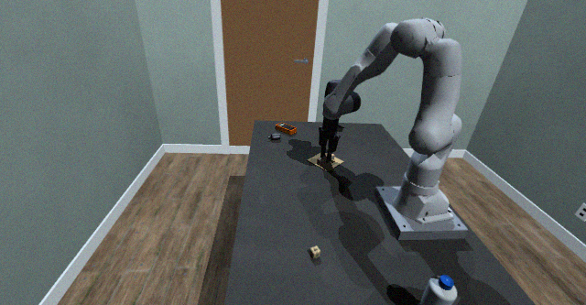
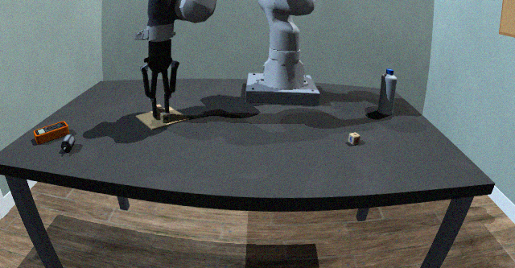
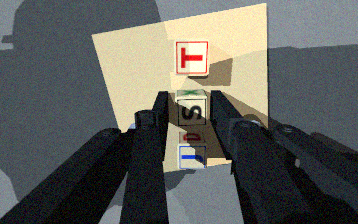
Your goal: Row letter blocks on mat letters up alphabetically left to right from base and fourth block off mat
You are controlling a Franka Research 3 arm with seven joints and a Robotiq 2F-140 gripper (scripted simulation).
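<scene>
Now: the tan mat 40 mm below my hand. The rest, counted from my hand: block: 40 mm behind, 20 mm to the right, 20 mm below; then orange device: 190 mm ahead, 370 mm to the right, 20 mm below.
</scene>
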